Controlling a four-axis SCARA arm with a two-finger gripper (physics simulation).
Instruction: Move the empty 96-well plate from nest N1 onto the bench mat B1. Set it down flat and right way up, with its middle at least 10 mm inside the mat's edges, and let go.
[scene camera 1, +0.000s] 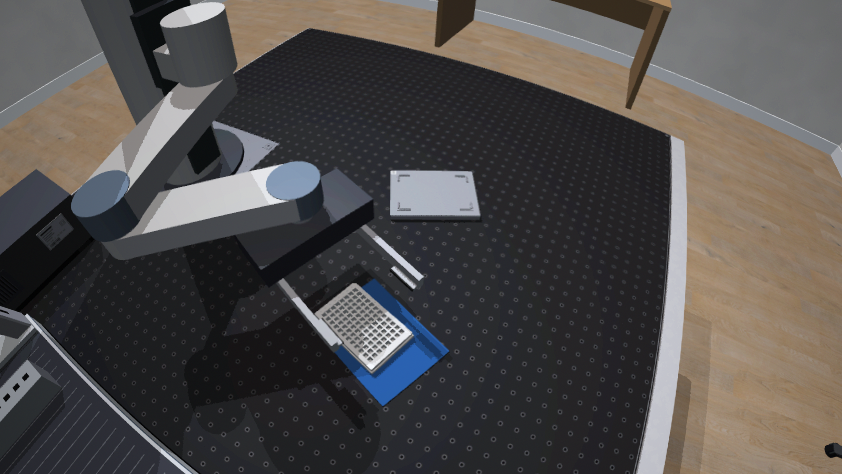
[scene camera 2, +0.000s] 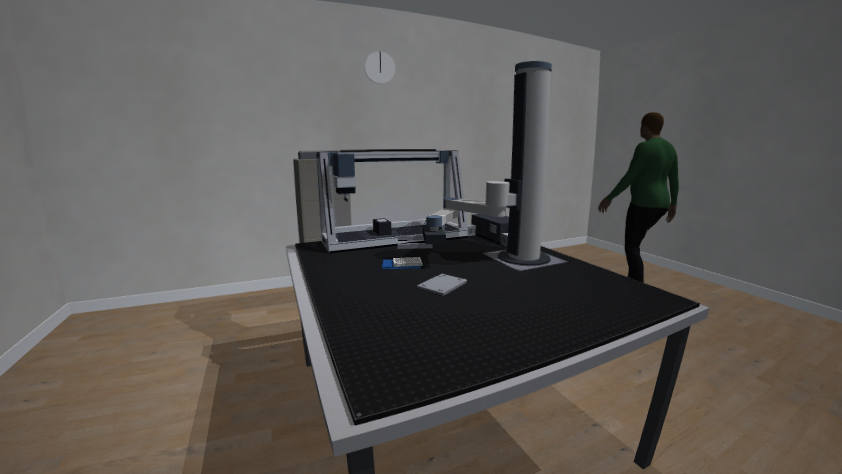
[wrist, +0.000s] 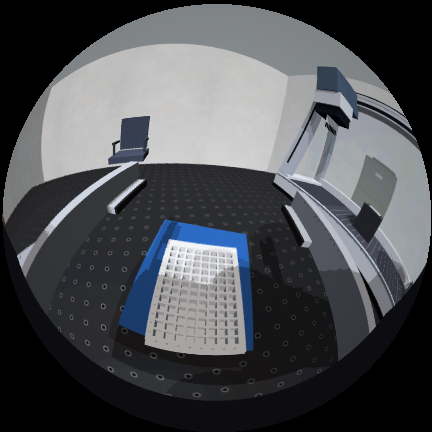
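Seen in the pictures: gripper, between the fingertips: (scene camera 1: 379, 314) (scene camera 2: 397, 242) (wrist: 216, 182); arm's base, origin of its link: (scene camera 1: 193, 168) (scene camera 2: 523, 259).
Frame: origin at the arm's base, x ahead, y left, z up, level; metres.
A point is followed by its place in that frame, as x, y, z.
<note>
The white 96-well plate (scene camera 1: 365, 326) @(0.554, -0.145, 0.028) (scene camera 2: 407, 261) @(0.551, -0.134, 0.027) (wrist: 197, 295) @(0.543, -0.141, 0.029) lies flat on the blue bench mat B1 (scene camera 1: 400, 372) @(0.630, -0.180, 0.015) (scene camera 2: 387, 263) @(0.632, -0.176, 0.015) (wrist: 205, 235) @(0.636, -0.173, 0.015), wells up. It sits toward the mat's arm-side end and hides part of that edge in the wrist view; bare blue shows along its other sides. The gripper (scene camera 1: 375, 313) @(0.588, -0.157, 0.115) (scene camera 2: 414, 242) (wrist: 212, 211) @(0.588, -0.157, 0.115) is open above the plate, its fingers wide apart and clear of it, with nothing between them. The light grey nest N1 (scene camera 1: 434, 194) @(0.526, 0.152, 0.025) (scene camera 2: 441, 283) @(0.530, 0.164, 0.025) holds no plate; its corner guides show in scene camera 1.
A gantry machine (scene camera 2: 388, 156) @(0.468, -0.623, 0.482) (wrist: 300, 145) @(0.813, -0.485, 0.175) stands at the table's far end, with a small black block (scene camera 2: 381, 226) @(0.551, -0.515, 0.112) on its deck. A dark box (scene camera 1: 35, 235) @(-0.035, -0.346, 0.110) (scene camera 2: 490, 227) @(-0.032, -0.338, 0.090) stands near the arm's column (scene camera 2: 535, 164) @(0.027, 0.070, 0.459). A person (scene camera 2: 652, 170) in green is beyond the table.
</note>
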